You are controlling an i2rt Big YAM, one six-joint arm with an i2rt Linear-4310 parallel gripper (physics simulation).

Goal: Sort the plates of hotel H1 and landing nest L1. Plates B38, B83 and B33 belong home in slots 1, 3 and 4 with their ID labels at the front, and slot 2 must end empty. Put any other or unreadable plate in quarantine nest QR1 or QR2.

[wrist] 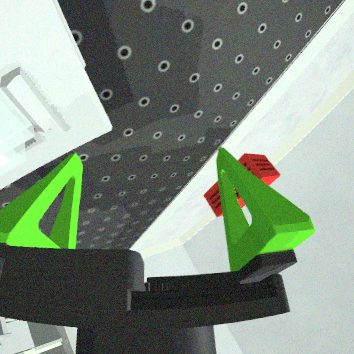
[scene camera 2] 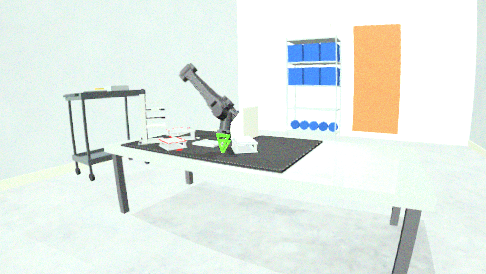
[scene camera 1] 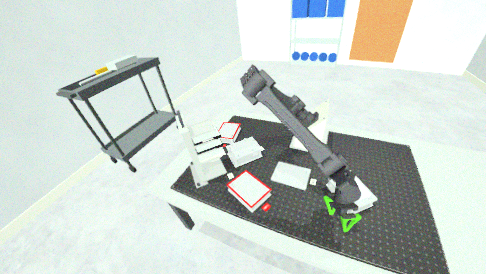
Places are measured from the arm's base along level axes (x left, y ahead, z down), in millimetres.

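Where they show: gripper, between the fingertips: (wrist: 147, 155) (scene camera 2: 222, 151) (scene camera 1: 337, 222); arm's base, origin of its link: (scene camera 2: 238, 119) (scene camera 1: 309, 122).
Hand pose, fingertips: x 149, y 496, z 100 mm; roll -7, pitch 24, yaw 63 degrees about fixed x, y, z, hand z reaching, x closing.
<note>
Each offset is from my fingertips to the top centre of the thing. "spot": to the spot under its first point.
My gripper (scene camera 1: 339, 222) (scene camera 2: 223, 151) (wrist: 147, 155) is open and empty, its green fingers low over the black mat, beside the front-left side of the white stack (scene camera 1: 366, 194) (scene camera 2: 246, 145) (wrist: 75, 107) at nest L1. The arm hides part of this stack. The stack's edge and a corner bracket show at the upper left in the wrist view. The white hotel H1 (scene camera 1: 190, 152) (scene camera 2: 143, 125) stands at the far left with several shelf levels; I cannot tell its plates apart. Two red-outlined quarantine nests {spot: dz -22, dx -365, dy -46 mm} (scene camera 1: 249, 189) stand near and behind it. No plate ID is readable.
A low white nest {dz +0, dx -206, dy -199 mm} (scene camera 1: 291, 175) (scene camera 2: 205, 143) lies between L1 and the front red-outlined nest. A raised white block {dz -58, dx -473, dy -279 mm} (scene camera 1: 244, 152) stands right of the hotel. The arm's white base (scene camera 1: 320, 131) is at the back of the mat. A dark cart (scene camera 1: 111, 77) (scene camera 2: 105, 94) stands beyond the table.
</note>
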